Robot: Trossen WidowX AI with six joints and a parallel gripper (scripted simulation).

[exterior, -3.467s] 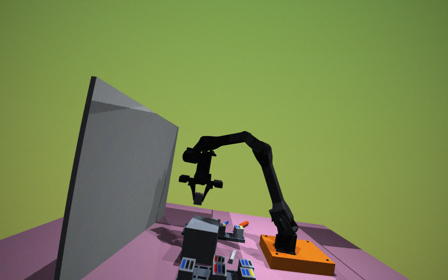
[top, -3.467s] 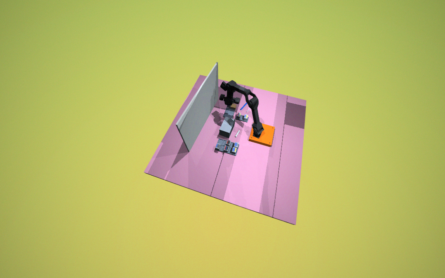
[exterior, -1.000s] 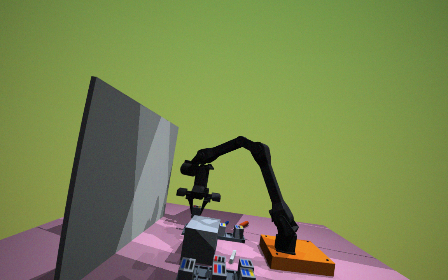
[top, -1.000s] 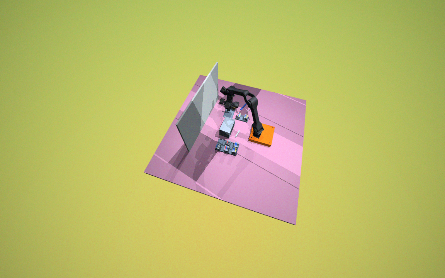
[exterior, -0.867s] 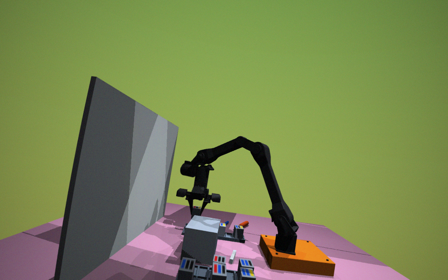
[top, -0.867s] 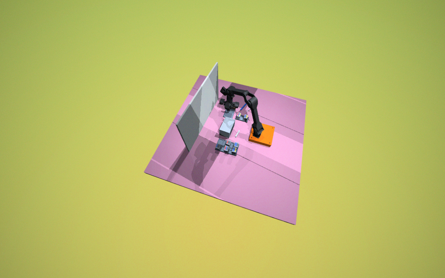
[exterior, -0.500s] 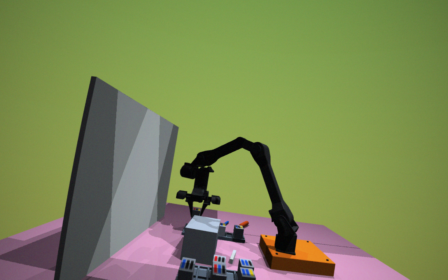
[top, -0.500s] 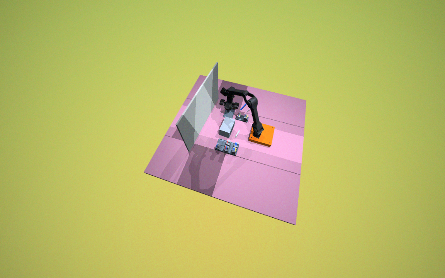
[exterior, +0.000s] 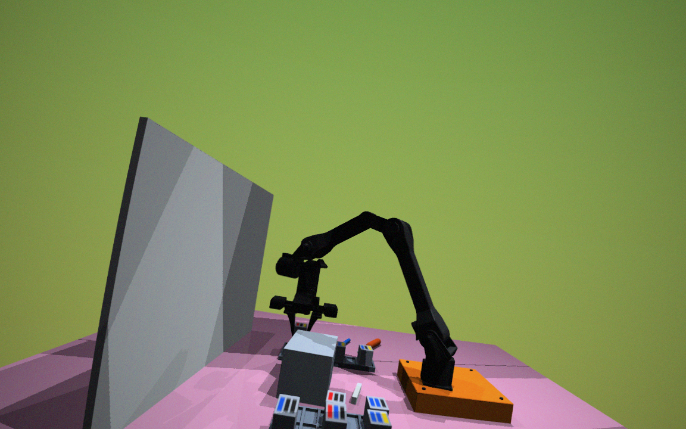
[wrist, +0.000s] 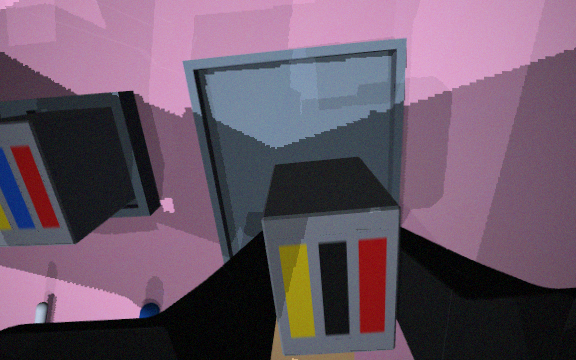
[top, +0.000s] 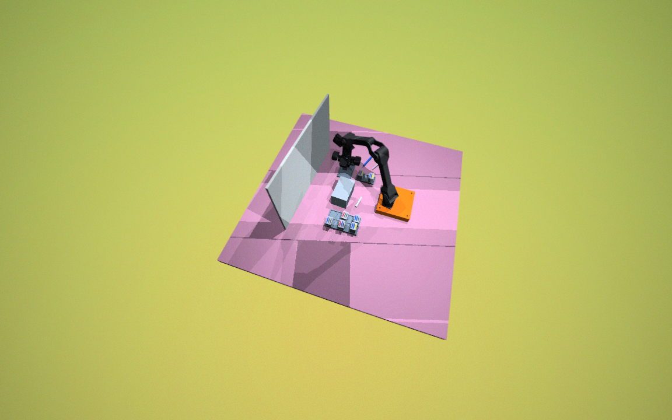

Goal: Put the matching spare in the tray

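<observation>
My gripper tip is now 4 cm above the grey tray and 1 cm past it. From my gripper tip the other things lie so: small rack (15 cm behind, 4 cm below, 1 cm to the right); grey spare block (2 cm above); blue pen (16 cm to the right, 10 cm behind, 4 cm below).
</observation>
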